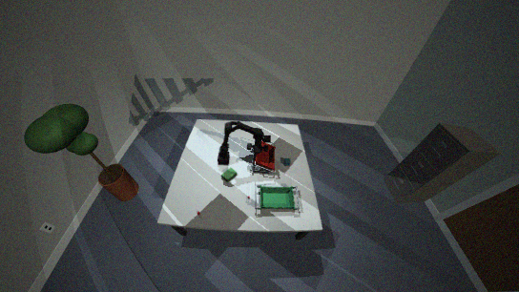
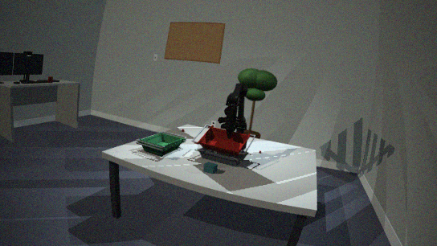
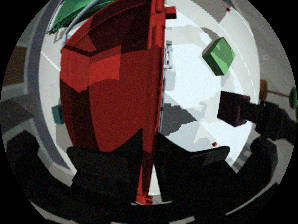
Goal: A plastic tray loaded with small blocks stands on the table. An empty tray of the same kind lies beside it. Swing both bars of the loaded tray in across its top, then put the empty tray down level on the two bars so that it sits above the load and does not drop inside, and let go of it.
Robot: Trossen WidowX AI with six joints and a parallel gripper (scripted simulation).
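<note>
My gripper tip is 80 mm short of the red tray and 20 mm to the left of it. Also, from my gripper tip: teal block: 310 mm ahead, 40 mm to the right, 110 mm below; green block: 270 mm behind, 130 mm to the right, 120 mm below.
</note>
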